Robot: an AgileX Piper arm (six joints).
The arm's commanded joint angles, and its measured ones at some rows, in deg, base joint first. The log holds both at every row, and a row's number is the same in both.
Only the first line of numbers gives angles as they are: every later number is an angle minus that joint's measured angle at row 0.
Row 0, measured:
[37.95 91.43 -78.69 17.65 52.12 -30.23]
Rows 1 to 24, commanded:
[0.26 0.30 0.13 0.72 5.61 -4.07]
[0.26 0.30 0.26 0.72 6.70 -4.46]
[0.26 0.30 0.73 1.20 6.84 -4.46]
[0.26 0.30 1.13 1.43 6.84 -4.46]
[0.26 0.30 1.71 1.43 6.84 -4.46]
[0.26 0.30 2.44 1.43 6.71 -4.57]
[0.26 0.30 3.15 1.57 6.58 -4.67]
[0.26 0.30 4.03 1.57 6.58 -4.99]
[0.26 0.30 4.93 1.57 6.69 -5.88]
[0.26 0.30 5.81 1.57 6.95 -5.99]
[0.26 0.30 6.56 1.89 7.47 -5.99]
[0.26 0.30 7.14 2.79 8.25 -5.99]
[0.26 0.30 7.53 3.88 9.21 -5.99]
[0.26 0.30 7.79 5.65 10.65 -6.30]
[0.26 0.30 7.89 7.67 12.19 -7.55]
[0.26 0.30 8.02 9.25 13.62 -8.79]
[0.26 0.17 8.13 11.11 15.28 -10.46]
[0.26 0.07 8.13 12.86 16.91 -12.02]
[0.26 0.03 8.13 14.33 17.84 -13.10]
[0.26 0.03 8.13 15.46 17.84 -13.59]
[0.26 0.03 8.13 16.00 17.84 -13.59]
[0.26 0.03 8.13 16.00 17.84 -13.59]
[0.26 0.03 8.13 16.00 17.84 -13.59]
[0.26 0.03 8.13 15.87 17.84 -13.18]
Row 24, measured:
[0.03 0.20 7.91 14.37 16.04 -12.23]
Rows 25 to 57, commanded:
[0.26 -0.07 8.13 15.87 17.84 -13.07]
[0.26 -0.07 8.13 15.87 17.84 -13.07]
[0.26 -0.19 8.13 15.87 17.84 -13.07]
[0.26 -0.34 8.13 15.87 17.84 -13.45]
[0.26 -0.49 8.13 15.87 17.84 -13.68]
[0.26 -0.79 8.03 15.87 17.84 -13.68]
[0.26 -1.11 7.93 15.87 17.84 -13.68]
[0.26 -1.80 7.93 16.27 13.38 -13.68]
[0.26 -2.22 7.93 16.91 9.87 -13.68]
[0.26 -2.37 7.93 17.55 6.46 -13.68]
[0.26 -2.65 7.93 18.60 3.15 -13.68]
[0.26 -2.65 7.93 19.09 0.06 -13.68]
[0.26 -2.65 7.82 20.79 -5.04 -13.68]
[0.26 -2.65 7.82 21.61 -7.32 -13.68]
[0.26 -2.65 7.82 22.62 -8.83 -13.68]
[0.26 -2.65 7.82 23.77 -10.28 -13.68]
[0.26 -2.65 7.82 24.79 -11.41 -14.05]
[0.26 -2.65 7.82 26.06 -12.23 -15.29]
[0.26 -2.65 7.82 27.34 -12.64 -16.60]
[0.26 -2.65 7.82 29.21 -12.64 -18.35]
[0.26 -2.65 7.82 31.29 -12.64 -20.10]
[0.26 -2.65 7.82 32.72 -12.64 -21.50]
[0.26 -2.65 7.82 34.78 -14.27 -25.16]
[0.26 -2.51 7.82 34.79 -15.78 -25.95]
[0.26 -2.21 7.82 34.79 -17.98 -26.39]
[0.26 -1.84 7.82 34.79 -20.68 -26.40]
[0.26 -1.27 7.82 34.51 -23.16 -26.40]
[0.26 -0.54 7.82 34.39 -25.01 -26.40]
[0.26 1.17 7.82 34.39 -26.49 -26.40]
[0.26 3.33 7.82 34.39 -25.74 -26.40]
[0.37 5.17 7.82 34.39 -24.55 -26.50]
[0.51 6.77 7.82 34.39 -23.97 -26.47]
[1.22 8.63 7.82 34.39 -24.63 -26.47]
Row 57, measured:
[0.27 4.21 7.91 33.94 -25.00 -25.81]
